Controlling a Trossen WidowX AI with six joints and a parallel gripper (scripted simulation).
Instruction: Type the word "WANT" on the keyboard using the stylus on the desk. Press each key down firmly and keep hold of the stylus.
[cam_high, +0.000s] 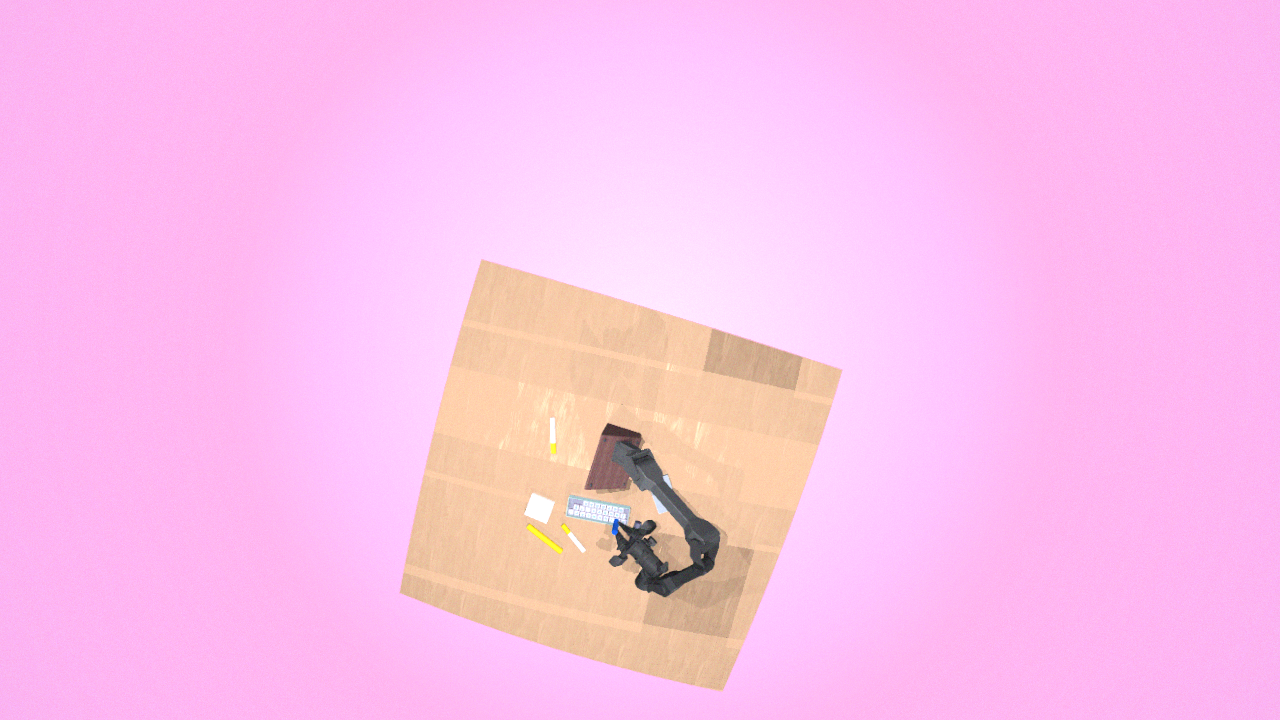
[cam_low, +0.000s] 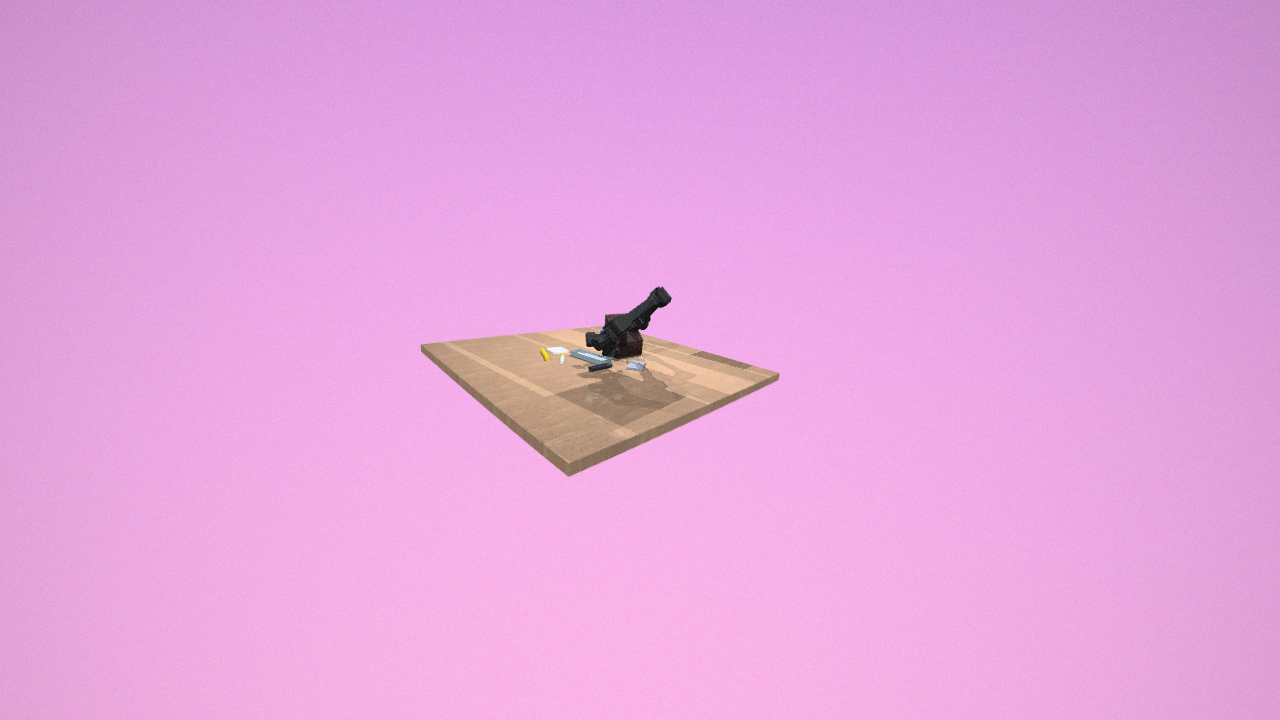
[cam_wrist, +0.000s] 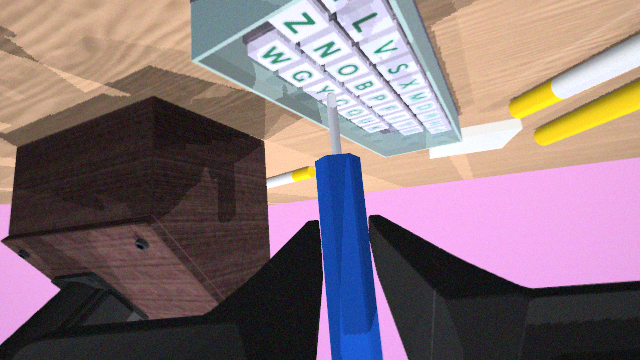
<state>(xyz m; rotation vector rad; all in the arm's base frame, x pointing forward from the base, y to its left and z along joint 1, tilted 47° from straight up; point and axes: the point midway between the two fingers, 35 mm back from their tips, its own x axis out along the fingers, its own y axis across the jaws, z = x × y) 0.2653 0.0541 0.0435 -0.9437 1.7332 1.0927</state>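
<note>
The dark pen lies 80 mm below my gripper tip, 70 mm to the left of it and 70 mm ahead of it. Round my gripper tip: blue stylus 10 mm below; then white pad 270 mm to the right, 90 mm below, 50 mm ahead; then grey card 130 mm to the left, 110 mm behind, 90 mm below.
</note>
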